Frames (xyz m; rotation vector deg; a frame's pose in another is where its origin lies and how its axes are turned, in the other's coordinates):
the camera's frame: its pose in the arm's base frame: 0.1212 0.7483 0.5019 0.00 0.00 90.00
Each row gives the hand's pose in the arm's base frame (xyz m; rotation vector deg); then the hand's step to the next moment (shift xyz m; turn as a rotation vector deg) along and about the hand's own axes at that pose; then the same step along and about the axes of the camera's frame.
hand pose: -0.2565 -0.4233 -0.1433 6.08 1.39 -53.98
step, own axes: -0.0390 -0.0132 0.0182 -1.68 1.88 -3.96
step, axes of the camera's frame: 0.0219 0.0341 0.0197 2.85 -0.63 -3.67
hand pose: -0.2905 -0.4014 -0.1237 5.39 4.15 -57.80
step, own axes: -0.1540 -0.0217 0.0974 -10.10 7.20 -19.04
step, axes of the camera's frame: 0.1071 0.0985 0.1118 14.44 -0.41 -17.54
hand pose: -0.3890 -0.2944 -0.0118 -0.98 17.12 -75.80
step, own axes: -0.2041 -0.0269 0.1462 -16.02 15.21 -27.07
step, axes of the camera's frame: 0.1653 0.0361 0.1874 23.36 -4.96 -25.50
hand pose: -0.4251 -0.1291 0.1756 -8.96 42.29 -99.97
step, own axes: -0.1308 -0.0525 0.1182 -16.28 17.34 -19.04
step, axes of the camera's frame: 0.0791 -0.0531 0.1574 20.17 -10.56 -20.25
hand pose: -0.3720 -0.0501 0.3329 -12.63 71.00 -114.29
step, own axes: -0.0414 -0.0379 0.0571 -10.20 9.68 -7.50
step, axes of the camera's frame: -0.0024 -0.0382 0.0703 9.85 -8.25 -9.44
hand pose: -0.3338 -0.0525 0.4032 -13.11 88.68 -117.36
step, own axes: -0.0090 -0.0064 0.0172 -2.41 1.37 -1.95
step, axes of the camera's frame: -0.0085 -0.0131 0.0132 2.64 -1.57 -1.44
